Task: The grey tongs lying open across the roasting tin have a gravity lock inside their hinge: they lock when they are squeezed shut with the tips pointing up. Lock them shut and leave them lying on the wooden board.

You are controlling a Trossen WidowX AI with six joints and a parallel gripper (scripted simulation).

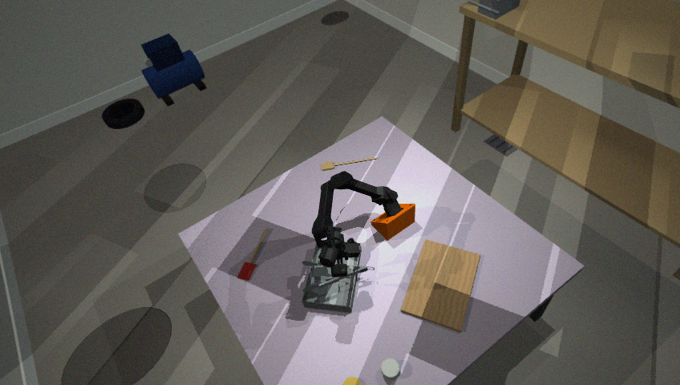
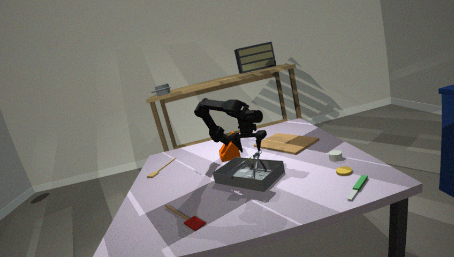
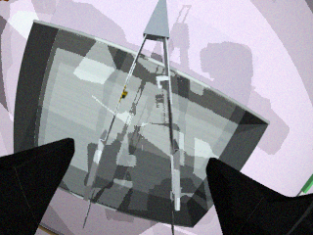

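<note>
My gripper tip is 50 mm short of the tongs arm and 50 mm above it. Round my gripper tip: white cylinder: 400 mm to the left, 140 mm ahead, 110 mm below; wooden board: 310 mm to the left, 270 mm behind, 120 mm below; roasting tin: 100 mm below, 40 mm to the right, 20 mm ahead.
</note>
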